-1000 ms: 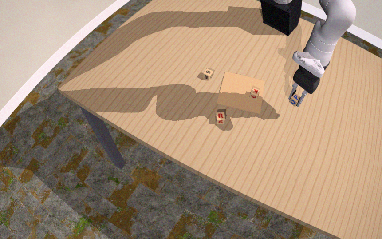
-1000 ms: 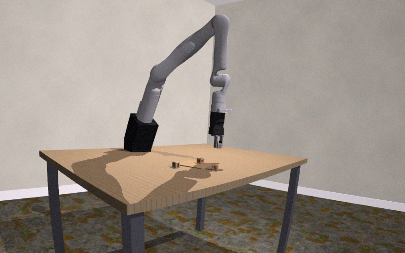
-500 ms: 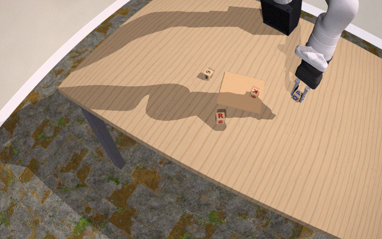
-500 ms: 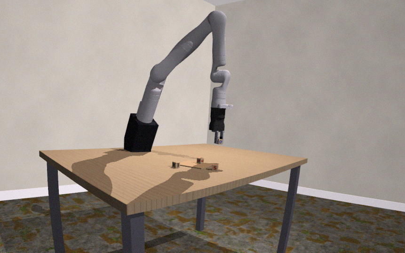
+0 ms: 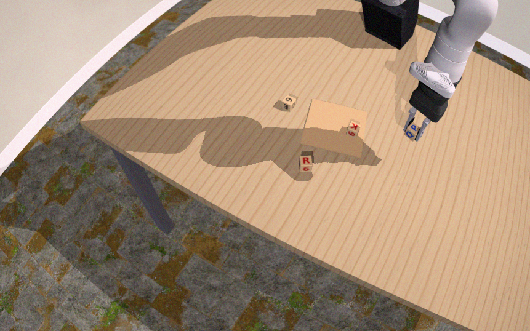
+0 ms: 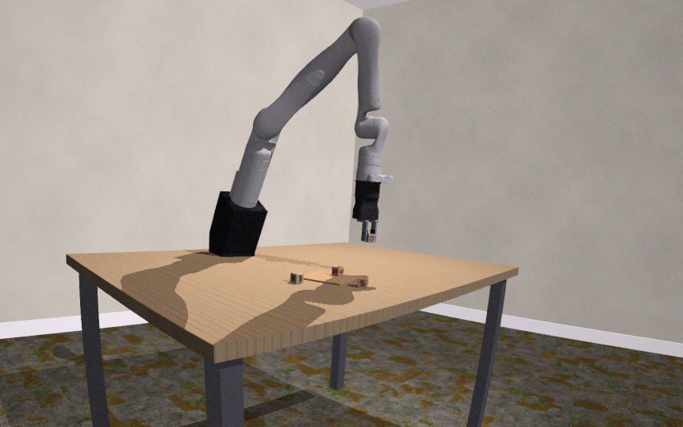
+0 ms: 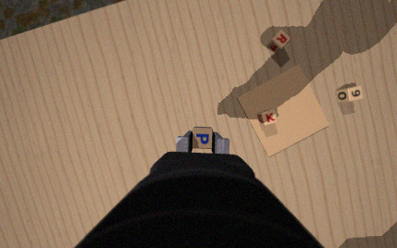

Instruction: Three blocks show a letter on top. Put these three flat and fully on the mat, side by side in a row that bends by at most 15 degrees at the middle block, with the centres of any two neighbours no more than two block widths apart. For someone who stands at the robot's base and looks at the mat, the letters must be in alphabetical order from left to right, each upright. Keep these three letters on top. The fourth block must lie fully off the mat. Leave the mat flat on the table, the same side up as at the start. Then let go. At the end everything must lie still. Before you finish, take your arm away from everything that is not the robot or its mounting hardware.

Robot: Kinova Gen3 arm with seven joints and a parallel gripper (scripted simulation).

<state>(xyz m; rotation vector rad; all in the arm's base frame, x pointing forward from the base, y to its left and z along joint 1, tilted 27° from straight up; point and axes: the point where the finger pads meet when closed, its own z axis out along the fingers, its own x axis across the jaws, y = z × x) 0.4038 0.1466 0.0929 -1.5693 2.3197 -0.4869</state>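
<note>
The tan mat is 20 mm behind my hand, 170 mm to the right of it and 110 mm below it. Round my hand: block (30 mm behind, 300 mm to the right, 100 mm below).
</note>
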